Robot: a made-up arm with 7 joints.
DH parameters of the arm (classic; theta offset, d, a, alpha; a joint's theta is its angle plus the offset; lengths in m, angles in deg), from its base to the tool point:
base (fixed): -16.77 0 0.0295 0
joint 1: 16.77 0.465 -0.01 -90
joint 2: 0 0.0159 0.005 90
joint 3: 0 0.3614 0.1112 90
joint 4: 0 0.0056 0.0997 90
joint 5: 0 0.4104 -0.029 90
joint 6: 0 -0.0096 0.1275 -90
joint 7: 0 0.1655 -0.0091 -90
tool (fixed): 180 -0.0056 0 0
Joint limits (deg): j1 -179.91..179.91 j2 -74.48..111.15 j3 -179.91..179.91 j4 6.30..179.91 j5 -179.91..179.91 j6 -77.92..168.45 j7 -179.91..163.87
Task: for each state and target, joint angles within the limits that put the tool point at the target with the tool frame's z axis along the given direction. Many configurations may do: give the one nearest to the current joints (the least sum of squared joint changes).
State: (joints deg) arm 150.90 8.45 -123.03 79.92 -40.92 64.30 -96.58
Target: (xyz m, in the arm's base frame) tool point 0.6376 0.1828 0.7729 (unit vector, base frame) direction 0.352 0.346 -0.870
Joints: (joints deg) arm 144.39 15.56 -117.00 65.67 -75.59 74.77 -134.65
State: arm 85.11 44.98 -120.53 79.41 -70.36 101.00 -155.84
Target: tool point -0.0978 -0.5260 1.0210 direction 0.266 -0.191 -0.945
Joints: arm 77.12 19.29 -162.32 84.30 -69.75 92.61 -179.91
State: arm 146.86 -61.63 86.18 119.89 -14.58 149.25 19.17
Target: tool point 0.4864 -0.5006 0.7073 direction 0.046 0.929 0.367
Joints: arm 178.85 -74.48 79.35 131.35 -3.26 138.35 56.73
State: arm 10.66 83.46 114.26 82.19 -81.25 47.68 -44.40
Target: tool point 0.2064 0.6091 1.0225 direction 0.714 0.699 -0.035
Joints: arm 19.98 84.24 139.90 90.46 -54.34 41.18 -15.58
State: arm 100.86 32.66 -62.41 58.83 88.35 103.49 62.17
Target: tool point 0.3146 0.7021 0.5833 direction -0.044 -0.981 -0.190
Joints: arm 103.13 40.05 -67.29 104.95 67.05 105.39 42.84
